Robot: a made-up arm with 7 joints.
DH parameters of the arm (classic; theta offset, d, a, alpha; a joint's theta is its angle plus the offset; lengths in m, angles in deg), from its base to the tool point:
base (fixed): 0 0.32 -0.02 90
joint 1: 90 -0.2 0.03 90
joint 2: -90 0.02 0.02 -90
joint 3: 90 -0.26 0.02 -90
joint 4: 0 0.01 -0.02 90
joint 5: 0 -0.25 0 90
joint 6: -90 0.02 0.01 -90
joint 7: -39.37 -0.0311 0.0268 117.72
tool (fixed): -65.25 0.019 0 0
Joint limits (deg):
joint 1: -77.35..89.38
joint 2: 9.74..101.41
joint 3: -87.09..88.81
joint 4: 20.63..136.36
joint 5: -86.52..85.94
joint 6: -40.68..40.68
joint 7: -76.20..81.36
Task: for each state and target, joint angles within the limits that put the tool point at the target. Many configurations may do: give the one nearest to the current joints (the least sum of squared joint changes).
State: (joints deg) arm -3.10 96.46 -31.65 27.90 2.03 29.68 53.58
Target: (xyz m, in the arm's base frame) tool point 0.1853 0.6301 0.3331
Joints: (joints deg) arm 11.49 101.41 -46.14 51.74 -0.67 18.36 51.93
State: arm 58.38 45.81 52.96 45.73 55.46 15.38 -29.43
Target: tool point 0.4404 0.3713 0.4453
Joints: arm 89.38 9.74 18.56 33.84 66.25 40.60 -4.24
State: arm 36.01 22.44 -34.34 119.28 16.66 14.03 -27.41
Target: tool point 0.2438 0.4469 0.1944
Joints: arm 1.89 41.27 0.93 77.78 28.83 9.41 -30.20
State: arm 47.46 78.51 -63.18 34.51 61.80 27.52 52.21
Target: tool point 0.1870 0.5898 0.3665
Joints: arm 54.56 94.20 -63.60 66.07 58.47 20.38 52.79
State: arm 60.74 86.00 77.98 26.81 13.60 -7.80 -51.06
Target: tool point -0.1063 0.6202 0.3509
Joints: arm 63.49 68.70 86.93 50.81 11.20 -15.74 -56.69
